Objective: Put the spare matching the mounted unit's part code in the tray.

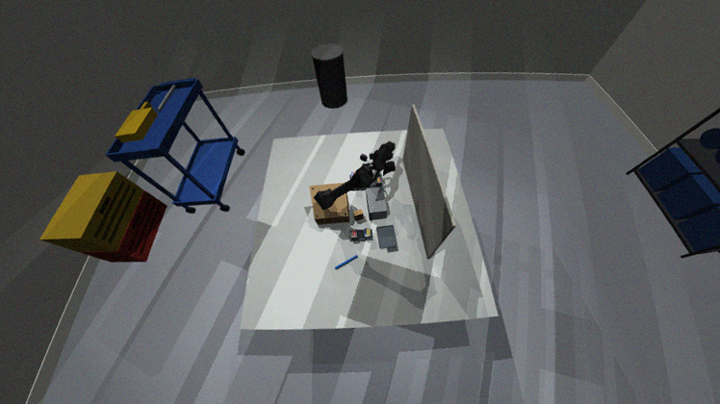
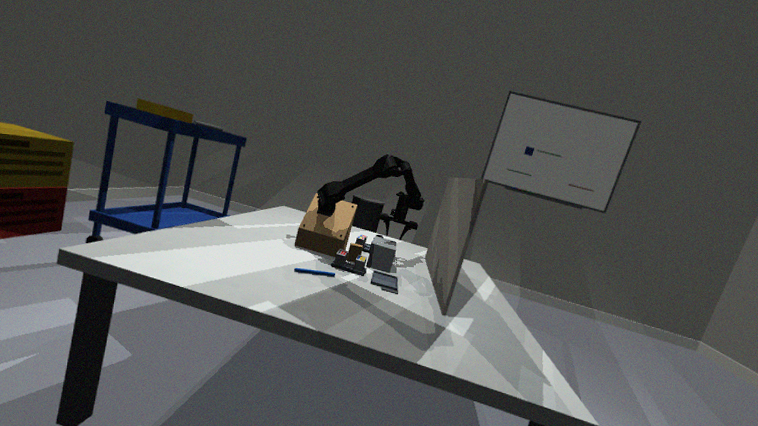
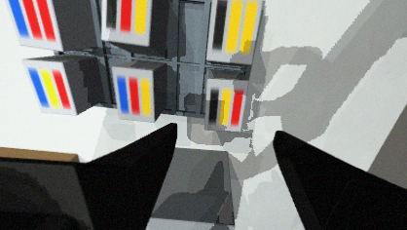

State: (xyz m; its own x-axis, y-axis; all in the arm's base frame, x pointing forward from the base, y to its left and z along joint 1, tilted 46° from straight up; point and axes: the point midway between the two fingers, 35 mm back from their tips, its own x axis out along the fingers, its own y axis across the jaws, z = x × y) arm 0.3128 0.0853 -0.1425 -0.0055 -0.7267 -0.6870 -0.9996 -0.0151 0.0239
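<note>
Now: the grey spare block 50 mm below my gripper tip. The rest, counted from my gripper tip: flat grey tray (10 mm ahead, 360 mm to the right, 90 mm below); tall upright panel (210 mm ahead, 160 mm to the right, 130 mm above); grey mounted unit (30 mm behind, 160 mm to the right, 40 mm below).
</note>
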